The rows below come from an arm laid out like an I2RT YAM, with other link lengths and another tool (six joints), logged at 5 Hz.
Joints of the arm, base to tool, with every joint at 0 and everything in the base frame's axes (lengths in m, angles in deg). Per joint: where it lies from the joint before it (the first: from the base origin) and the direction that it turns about. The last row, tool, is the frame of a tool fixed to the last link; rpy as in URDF.
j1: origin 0.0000 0.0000 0.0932 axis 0 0 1
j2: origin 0.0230 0.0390 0.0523 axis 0 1 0
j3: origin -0.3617 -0.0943 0.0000 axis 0 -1 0
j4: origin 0.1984 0.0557 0.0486 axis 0 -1 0
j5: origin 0.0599 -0.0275 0.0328 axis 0 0 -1
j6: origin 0.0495 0.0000 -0.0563 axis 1 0 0
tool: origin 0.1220 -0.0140 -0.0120 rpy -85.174 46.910 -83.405
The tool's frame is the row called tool.
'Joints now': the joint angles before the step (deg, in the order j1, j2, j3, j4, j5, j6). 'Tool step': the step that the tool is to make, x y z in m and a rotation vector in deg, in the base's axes. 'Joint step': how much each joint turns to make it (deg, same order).
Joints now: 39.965, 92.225, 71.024, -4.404, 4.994, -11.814
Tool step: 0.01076, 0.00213, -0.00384, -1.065, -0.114, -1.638
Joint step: 0.043, 1.924, 1.444, -0.110, 1.901, -0.066
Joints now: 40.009, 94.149, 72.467, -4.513, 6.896, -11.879
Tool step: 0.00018, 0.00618, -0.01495, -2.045, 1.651, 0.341
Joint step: 0.854, 1.661, -0.022, -0.875, 0.679, -0.196
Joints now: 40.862, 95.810, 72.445, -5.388, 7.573, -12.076
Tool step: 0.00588, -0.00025, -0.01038, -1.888, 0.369, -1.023
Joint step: 0.065, 1.530, 0.001, 0.087, 1.530, -0.502
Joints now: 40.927, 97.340, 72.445, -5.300, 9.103, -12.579
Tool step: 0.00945, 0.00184, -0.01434, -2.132, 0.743, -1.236
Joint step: 0.000, 2.513, 0.545, 0.066, 1.639, -0.328
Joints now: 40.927, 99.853, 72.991, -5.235, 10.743, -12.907
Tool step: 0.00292, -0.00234, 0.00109, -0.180, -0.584, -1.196
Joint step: 0.000, 0.154, 0.112, 0.327, 1.289, 0.197
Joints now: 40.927, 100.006, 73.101, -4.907, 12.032, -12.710
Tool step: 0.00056, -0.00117, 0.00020, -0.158, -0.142, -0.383
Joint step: 0.000, 0.000, 0.000, 0.000, 0.437, 0.022
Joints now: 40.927, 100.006, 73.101, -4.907, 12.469, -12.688
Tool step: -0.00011, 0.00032, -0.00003, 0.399, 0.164, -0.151
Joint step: 0.000, 0.000, -0.001, 0.045, -0.087, 0.437
